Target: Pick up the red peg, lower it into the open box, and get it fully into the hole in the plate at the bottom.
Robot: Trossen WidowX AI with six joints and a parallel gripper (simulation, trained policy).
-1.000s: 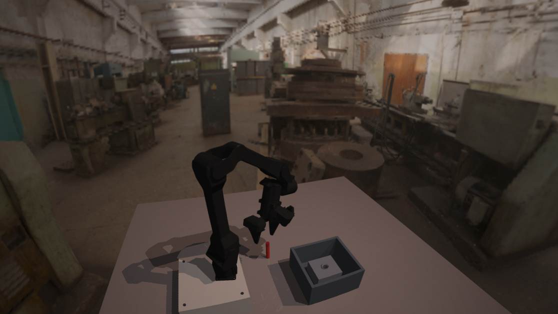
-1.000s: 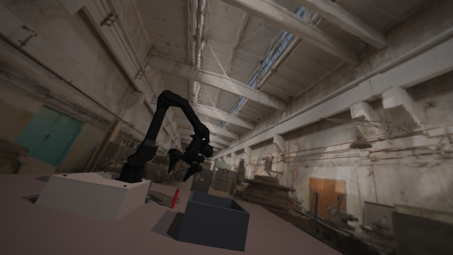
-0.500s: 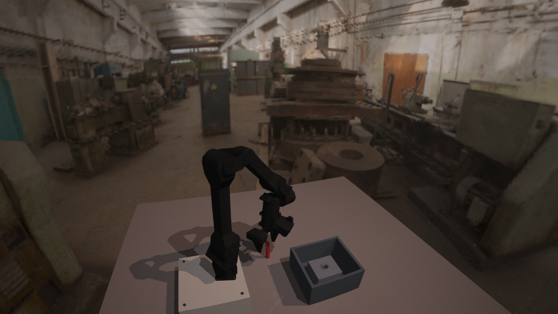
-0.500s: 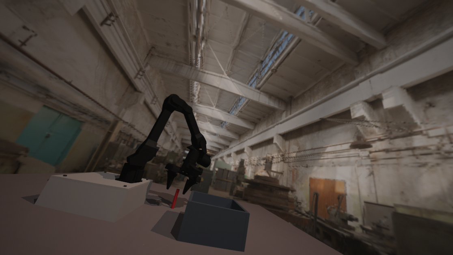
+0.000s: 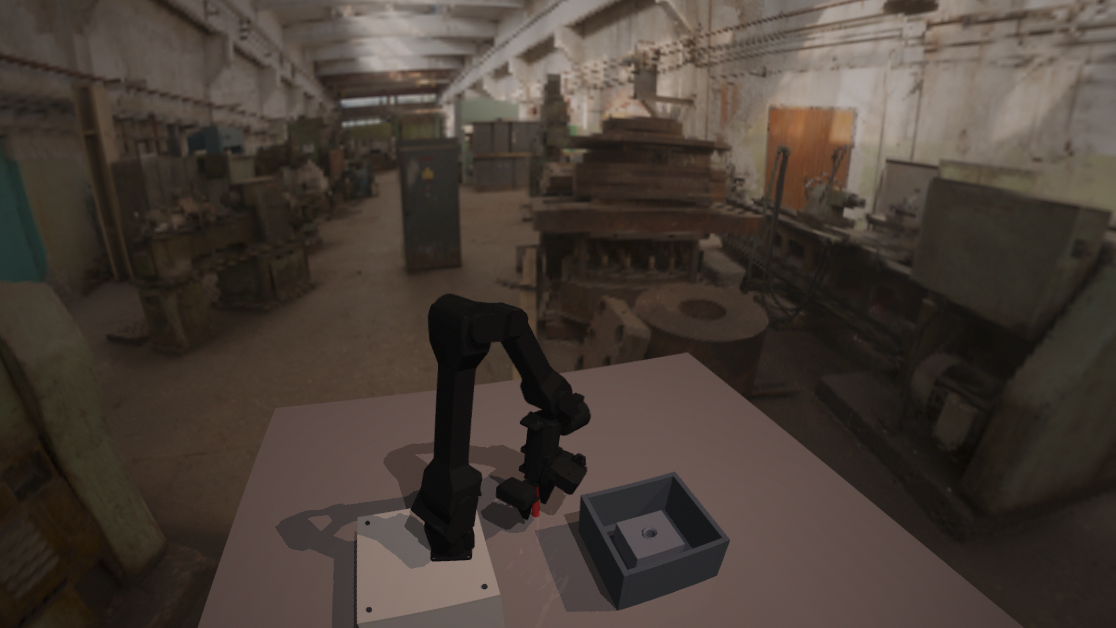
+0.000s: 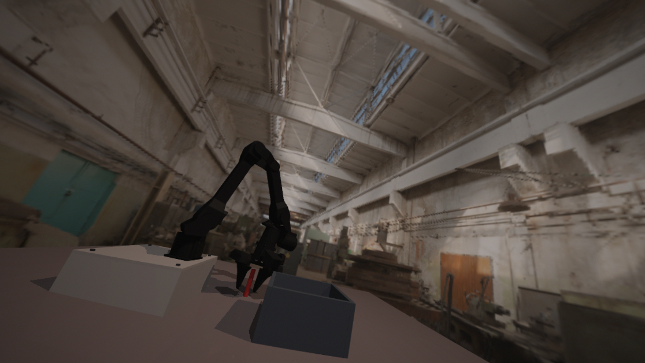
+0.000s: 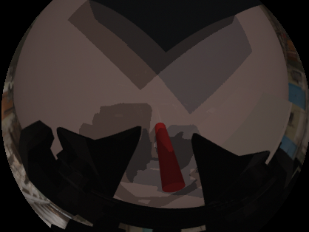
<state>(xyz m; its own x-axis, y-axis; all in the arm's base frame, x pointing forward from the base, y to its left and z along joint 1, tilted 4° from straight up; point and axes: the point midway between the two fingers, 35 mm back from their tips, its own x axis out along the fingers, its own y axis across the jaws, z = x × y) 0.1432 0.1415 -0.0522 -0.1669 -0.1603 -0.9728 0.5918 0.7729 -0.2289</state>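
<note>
My gripper tip is 20 mm below the red peg. Also, from my gripper tip: dark grey box (190 mm ahead, 120 mm to the right, 10 mm above); then light grey plate (190 mm ahead, 120 mm to the right, 30 mm above).
</note>
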